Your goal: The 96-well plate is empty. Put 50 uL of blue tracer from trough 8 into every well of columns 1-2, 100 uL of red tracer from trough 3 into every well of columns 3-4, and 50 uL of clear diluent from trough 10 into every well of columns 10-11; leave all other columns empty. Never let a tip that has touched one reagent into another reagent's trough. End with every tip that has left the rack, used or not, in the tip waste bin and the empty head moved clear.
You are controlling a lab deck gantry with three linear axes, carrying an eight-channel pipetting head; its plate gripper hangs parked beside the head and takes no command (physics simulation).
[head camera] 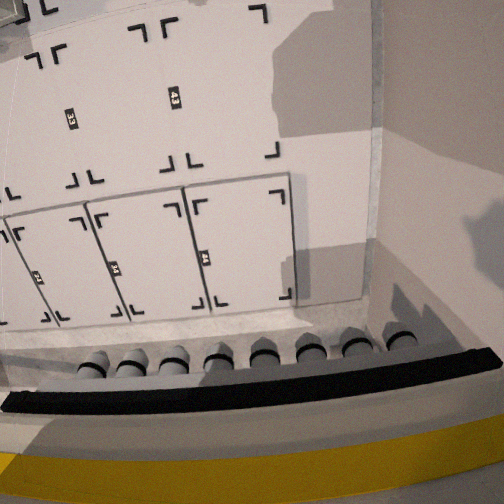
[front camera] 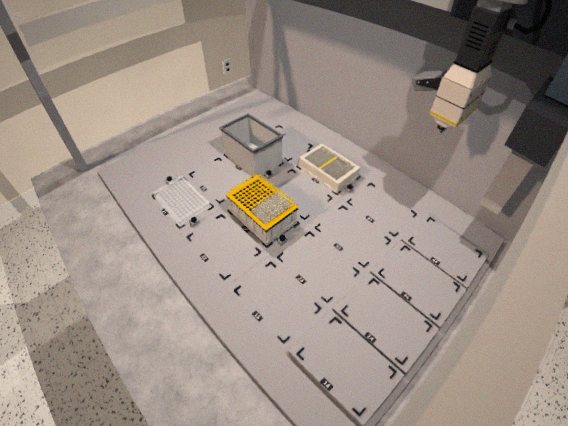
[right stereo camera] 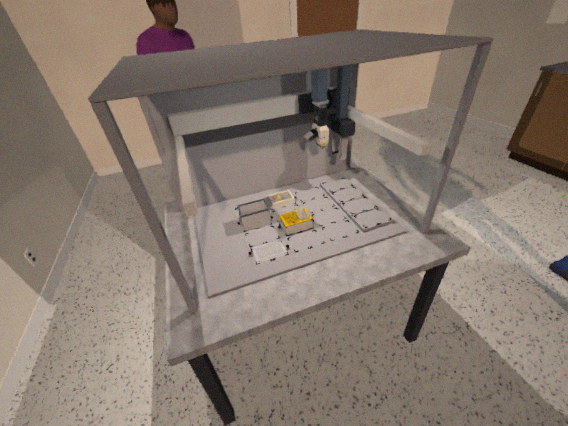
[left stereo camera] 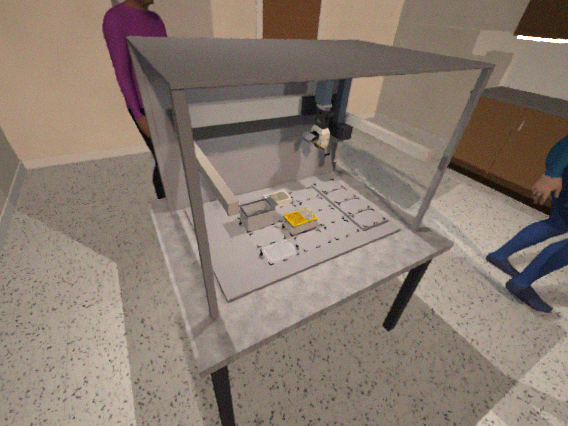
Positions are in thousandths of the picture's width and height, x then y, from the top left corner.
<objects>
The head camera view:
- back wall: 854, 539
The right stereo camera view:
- frame post: 180, 259
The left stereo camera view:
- frame post: 316, 241
</objects>
